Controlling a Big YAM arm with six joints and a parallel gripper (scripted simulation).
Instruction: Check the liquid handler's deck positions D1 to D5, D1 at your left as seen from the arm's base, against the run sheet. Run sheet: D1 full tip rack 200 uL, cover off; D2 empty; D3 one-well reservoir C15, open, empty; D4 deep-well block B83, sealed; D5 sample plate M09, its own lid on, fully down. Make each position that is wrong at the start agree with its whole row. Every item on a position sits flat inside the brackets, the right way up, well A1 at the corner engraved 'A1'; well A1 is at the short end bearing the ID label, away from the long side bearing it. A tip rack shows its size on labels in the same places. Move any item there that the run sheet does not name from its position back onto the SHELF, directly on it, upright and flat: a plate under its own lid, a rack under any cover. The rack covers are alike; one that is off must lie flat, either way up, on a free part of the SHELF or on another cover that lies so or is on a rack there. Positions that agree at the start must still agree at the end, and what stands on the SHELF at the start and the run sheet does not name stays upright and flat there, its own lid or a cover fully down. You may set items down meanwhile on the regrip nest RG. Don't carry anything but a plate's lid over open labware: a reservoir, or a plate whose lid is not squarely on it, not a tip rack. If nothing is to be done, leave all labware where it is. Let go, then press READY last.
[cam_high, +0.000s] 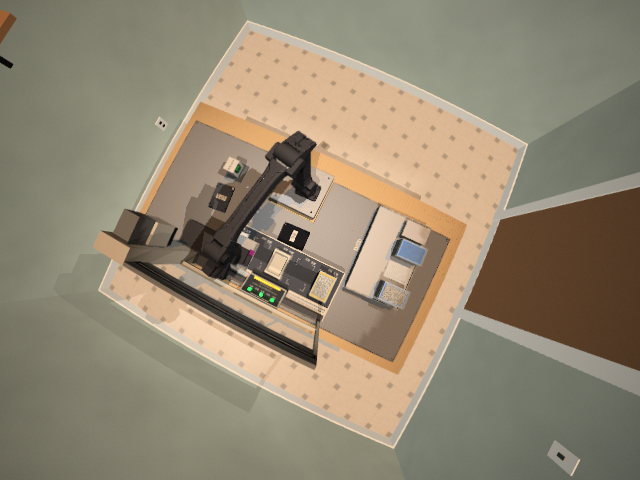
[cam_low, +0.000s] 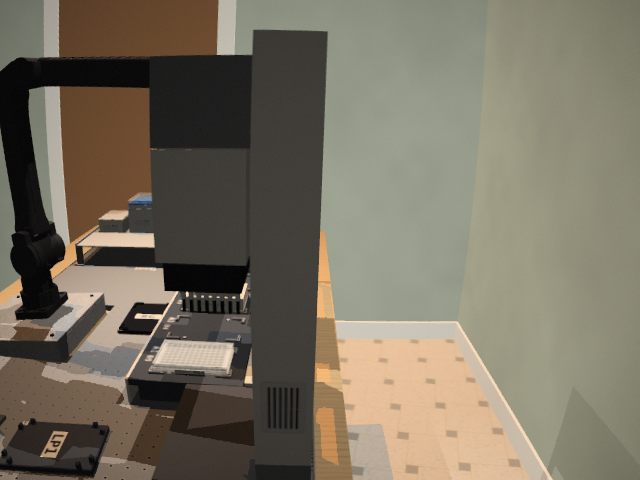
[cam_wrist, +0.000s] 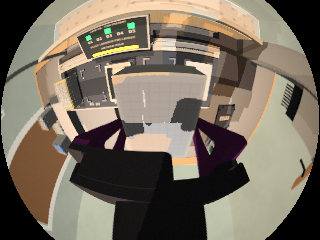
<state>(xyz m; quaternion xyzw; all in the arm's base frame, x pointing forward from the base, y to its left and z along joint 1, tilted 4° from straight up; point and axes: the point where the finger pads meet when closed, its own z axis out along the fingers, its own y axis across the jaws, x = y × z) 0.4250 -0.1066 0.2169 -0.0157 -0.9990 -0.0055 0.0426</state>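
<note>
Now: the pale block 10 mm below my hand. Round my hand: pipetting head (60 mm ahead, 350 mm to the right, 100 mm above); then cream reservoir (120 mm to the left, 220 mm below); then regrip nest (160 mm behind, 130 mm to the left, 280 mm below).
</note>
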